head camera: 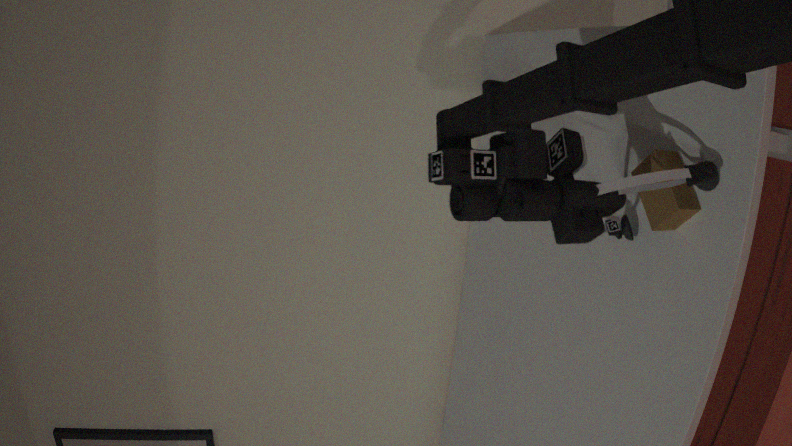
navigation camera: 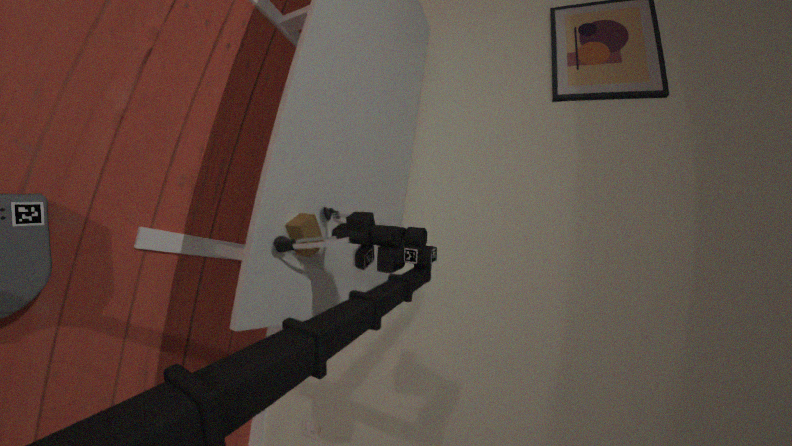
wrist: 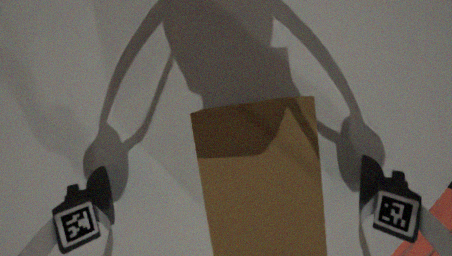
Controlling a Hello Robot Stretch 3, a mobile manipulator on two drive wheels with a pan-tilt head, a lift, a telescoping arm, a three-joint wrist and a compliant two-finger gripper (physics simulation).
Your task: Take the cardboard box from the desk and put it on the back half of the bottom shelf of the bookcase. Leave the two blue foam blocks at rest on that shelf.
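Frame: origin at the robot's base, x left, y back, z up, level; centimetres.
Seen in the pictures: gripper, fingertip midpoint: (wrist: 231, 181).
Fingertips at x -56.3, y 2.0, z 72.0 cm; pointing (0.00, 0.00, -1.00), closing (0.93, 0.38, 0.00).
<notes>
A point is followed by its place in that frame.
The cardboard box (head camera: 669, 209) {x -52.4, y 1.1, z 77.0 cm} (navigation camera: 302, 224) {x -51.7, y 0.7, z 76.9 cm} (wrist: 265, 200) {x -55.0, y 3.5, z 77.0 cm} is a tan-brown block resting on the pale desk (head camera: 554, 332) {x -86.0, y -20.5, z 72.0 cm} (navigation camera: 343, 110) {x -72.9, y -33.0, z 72.1 cm} (wrist: 410, 65) {x -47.3, y 14.1, z 72.0 cm}, near its long edge. My gripper (head camera: 666, 201) {x -56.3, y 2.0, z 72.0 cm} (navigation camera: 306, 228) {x -56.3, y 2.0, z 72.0 cm} (wrist: 231, 181) {x -56.3, y 2.0, z 72.0 cm} is open and points down over the desk. In the wrist view its fingertips stand wide on either side of the box, with a gap on each side; the box's lower end is cut off by the frame. In the head view one finger covers part of the box. The bookcase and the blue foam blocks do not show in these views.
My telescoping arm (head camera: 626, 74) {x -29.5, y 9.0, z 106.3 cm} (navigation camera: 254, 382) {x -15.3, y 9.2, z 106.5 cm} reaches over the desk's end. A wall (head camera: 249, 221) {x -123.8, y 0.5, z 122.3 cm} (navigation camera: 554, 277) {x -118.0, y 20.7, z 137.9 cm} runs behind the desk, with a framed picture (navigation camera: 601, 47) {x -144.5, y -78.5, z 155.7 cm}. A white desk leg (navigation camera: 160, 239) shows over the red floor (navigation camera: 83, 138) {x -28.1, y -22.9, z 0.0 cm}. My grey base (navigation camera: 22, 260) {x -11.3, y 11.9, z 16.0 cm} is at the left.
</notes>
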